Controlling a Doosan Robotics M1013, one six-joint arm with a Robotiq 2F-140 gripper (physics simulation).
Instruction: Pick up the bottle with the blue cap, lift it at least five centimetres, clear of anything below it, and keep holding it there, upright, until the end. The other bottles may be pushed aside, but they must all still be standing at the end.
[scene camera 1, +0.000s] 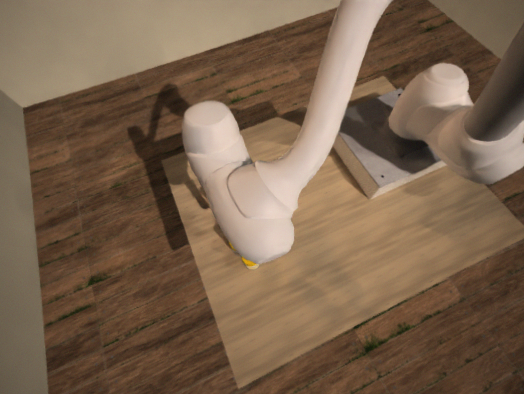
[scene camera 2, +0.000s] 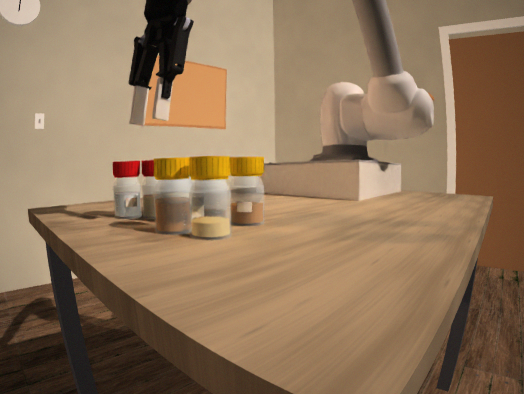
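Where they show: gripper, fingertip midpoint: (scene camera 2: 148, 122); arm's base, link origin: (scene camera 1: 403, 134).
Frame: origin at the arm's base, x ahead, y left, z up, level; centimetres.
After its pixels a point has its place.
Note:
The bottle with the blue cap does not show in either view. My gripper (scene camera 2: 149, 121) @(x 74.7, y 9.0, z 6.9 cm) is open, its pale fingertips a short way apart with nothing between them. It hangs above the bottles in the scene camera 2 view; the arm's wrist hides it in the scene camera 1 view. Two bottles with red caps (scene camera 2: 126, 190) @(x 75.1, y 0.1, z -4.4 cm) (scene camera 2: 149, 197) @(x 71.5, y 2.7, z -5.7 cm) stand at the left, the second partly hidden. Three bottles with yellow caps (scene camera 2: 172, 200) @(x 75.1, y 17.5, z -4.8 cm) (scene camera 2: 210, 197) @(x 73.1, y 23.6, z -4.2 cm) (scene camera 2: 247, 195) @(x 63.4, y 19.9, z -4.9 cm) stand upright in front and to the right. A bit of a yellow cap (scene camera 1: 249, 262) @(x 72.5, y 23.0, z 0.9 cm) shows below the arm in scene camera 1.
The wooden table (scene camera 1: 325, 250) @(x 45.9, y 27.4, z -9.6 cm) (scene camera 2: 325, 275) @(x 74.5, y 41.5, z -9.6 cm) carries the bottles near one edge. The arm's base block (scene camera 1: 360, 172) @(x 21.5, y 6.9, z -3.6 cm) (scene camera 2: 320, 181) @(x 21.6, y 4.4, z -5.1 cm) stands farther back on the table. The white wrist (scene camera 1: 250, 210) @(x 69.6, y 25.3, z 48.3 cm) covers most of the bottle area from above.

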